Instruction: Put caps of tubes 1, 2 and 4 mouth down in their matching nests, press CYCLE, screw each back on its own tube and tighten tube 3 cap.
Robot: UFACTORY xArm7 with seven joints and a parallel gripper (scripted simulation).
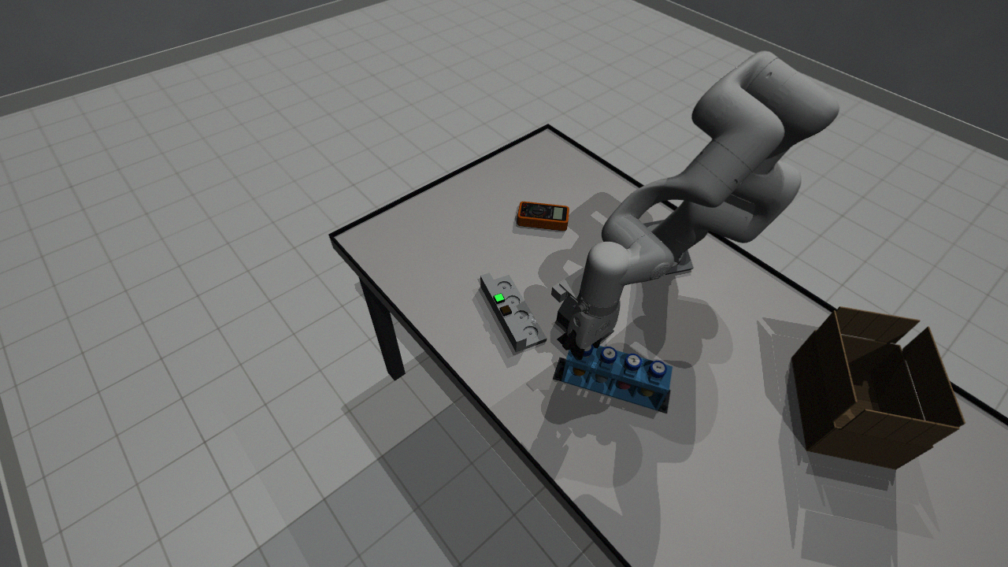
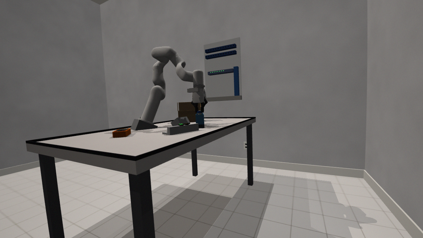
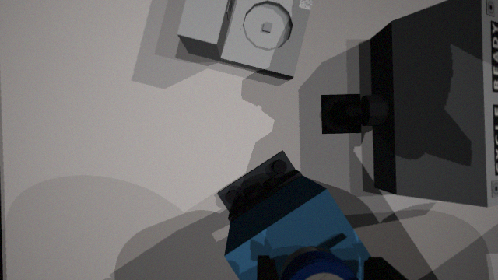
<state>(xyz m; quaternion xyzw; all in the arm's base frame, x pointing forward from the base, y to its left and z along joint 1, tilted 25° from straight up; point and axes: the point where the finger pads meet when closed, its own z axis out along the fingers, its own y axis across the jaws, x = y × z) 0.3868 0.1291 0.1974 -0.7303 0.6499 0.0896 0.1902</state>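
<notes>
My gripper is now 1 cm above the cap 4. Round my hand: cap 3: 4 cm to the left, 4 cm behind, 1 cm below; then cap 2: 8 cm to the left, 7 cm behind, 1 cm below; then cap 1: 12 cm to the left, 10 cm behind, 1 cm below.
</notes>
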